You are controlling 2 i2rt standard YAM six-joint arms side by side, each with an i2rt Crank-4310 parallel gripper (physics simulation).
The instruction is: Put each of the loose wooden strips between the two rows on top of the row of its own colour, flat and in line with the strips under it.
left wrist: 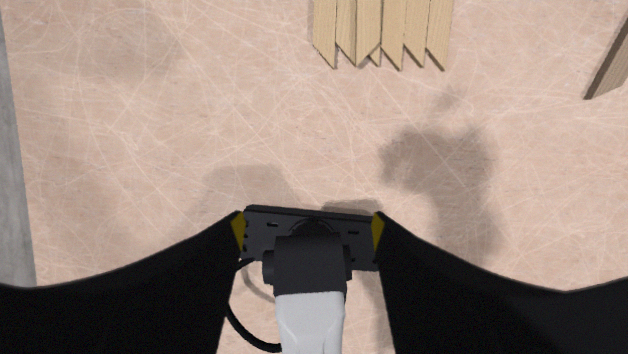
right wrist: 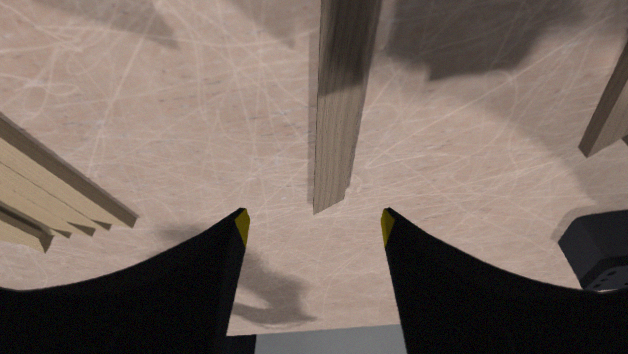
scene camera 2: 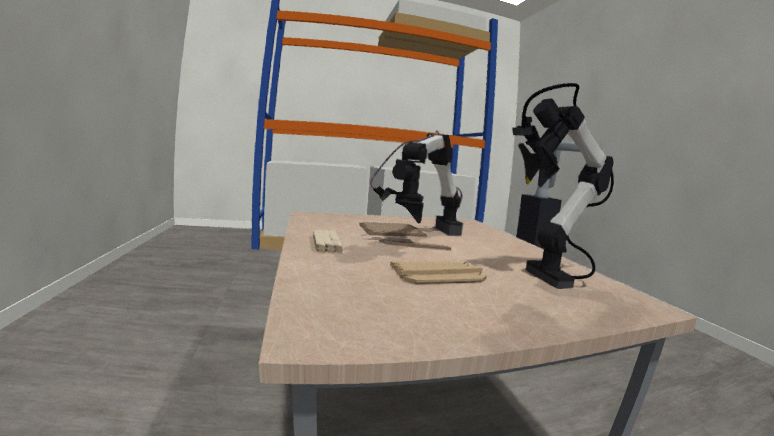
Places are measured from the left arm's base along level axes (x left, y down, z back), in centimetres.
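Where they show: left gripper, fingertip midpoint: [left wrist: 308, 216] [scene camera 2: 532, 184]; right gripper, fingertip midpoint: [right wrist: 315, 212] [scene camera 2: 418, 221]; left arm's base, origin of the base link: [left wrist: 311, 239] [scene camera 2: 549, 271]; right arm's base, origin of the base link: [scene camera 2: 448, 221].
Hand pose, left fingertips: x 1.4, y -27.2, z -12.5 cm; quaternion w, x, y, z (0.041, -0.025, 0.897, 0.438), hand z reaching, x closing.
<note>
Things, the pixels of their top centre, and the offset from my left fingertips. "*": a spot on its surface instead.
- pale row, surface spot: [right wrist: 65, 182] * dz -19.9, dx -15.5, dy +28.2 cm
- pale strip, surface spot: [left wrist: 368, 30] * dz -15.1, dx -5.5, dy +26.8 cm
- loose dark strip, middle of its top: [right wrist: 338, 109] [scene camera 2: 417, 243] dz -22.3, dx -40.1, dy +28.1 cm
The pale row [scene camera 2: 441, 278] [left wrist: 441, 30] [right wrist: 65, 182] lies at the middle of the table; one pale strip [left wrist: 368, 30] lies lengthwise on top of it. The loose dark strip [scene camera 2: 419, 245] [left wrist: 611, 75] [right wrist: 336, 145] lies alone between the two rows. The dark row [scene camera 2: 387, 228] [right wrist: 611, 117] lies farther back, its near end in the right wrist view's right edge. My right gripper [scene camera 2: 417, 219] [right wrist: 315, 212] is open and empty, above the table by the dark strip's end. My left gripper [scene camera 2: 535, 181] [left wrist: 308, 216] is open and empty, raised high near its own arm base.
A small bundle of whitish strips [scene camera 2: 326, 241] lies near the table's left edge in the scene view. The right arm's base [scene camera 2: 449, 225] stands behind the dark strip, the left arm's base [scene camera 2: 549, 274] right of the pale row. A blue and orange rack [scene camera 2: 490, 108] stands behind the table.
</note>
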